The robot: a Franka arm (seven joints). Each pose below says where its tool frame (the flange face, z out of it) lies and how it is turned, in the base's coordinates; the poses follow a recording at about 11 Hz.
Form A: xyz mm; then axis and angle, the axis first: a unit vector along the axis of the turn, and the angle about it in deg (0 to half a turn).
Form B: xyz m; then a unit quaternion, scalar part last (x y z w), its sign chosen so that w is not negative. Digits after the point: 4 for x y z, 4 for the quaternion.
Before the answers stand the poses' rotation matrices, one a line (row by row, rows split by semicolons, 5 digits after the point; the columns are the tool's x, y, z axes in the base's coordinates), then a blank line. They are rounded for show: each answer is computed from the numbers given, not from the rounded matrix.
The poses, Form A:
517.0 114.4 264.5 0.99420 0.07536 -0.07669 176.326
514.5 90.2 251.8 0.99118 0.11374 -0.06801 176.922
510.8 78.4 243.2 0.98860 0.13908 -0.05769 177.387
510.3 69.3 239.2 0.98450 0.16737 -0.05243 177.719
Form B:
0.97690 0.15461 -0.14751; 0.14478 -0.98660 -0.07525; -0.15716 0.05216 -0.98619
0.96490 0.22896 -0.12862; 0.22166 -0.97270 -0.06868; -0.14083 0.03776 -0.98931
0.95468 0.27748 -0.10766; 0.27222 -0.96029 -0.06111; -0.12035 0.02903 -0.99231
0.93850 0.33151 -0.09653; 0.32733 -0.94320 -0.05673; -0.10985 0.02164 -0.99371

0.5170 0.1144 0.2645 0.9937 0.0753 -0.0767 0.0321
0.5145 0.0902 0.2518 0.9908 0.1137 -0.0680 0.0269
0.5108 0.0784 0.2432 0.9883 0.1390 -0.0577 0.0228
0.5103 0.0693 0.2392 0.9843 0.1673 -0.0524 0.0199

